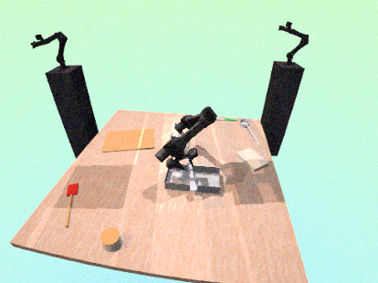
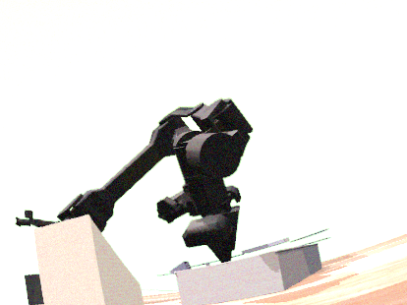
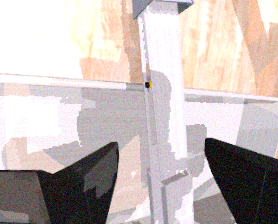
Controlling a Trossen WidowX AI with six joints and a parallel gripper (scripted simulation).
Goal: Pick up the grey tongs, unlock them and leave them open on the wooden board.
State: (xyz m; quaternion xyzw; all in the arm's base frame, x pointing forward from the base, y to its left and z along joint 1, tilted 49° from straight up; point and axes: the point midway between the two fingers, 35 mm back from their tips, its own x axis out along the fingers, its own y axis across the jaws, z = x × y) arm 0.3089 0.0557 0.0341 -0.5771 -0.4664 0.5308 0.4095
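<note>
Right now my gripper tip is 4 cm short of the grey roasting tin, 4 cm above it and 3 cm to the right of it. The rest, counted from my gripper tip: red spatula 62 cm to the right, 21 cm ahead, 6 cm below; then wooden board 44 cm to the right, 33 cm behind, 6 cm below; then white block 41 cm to the left, 15 cm behind, 5 cm below.
</note>
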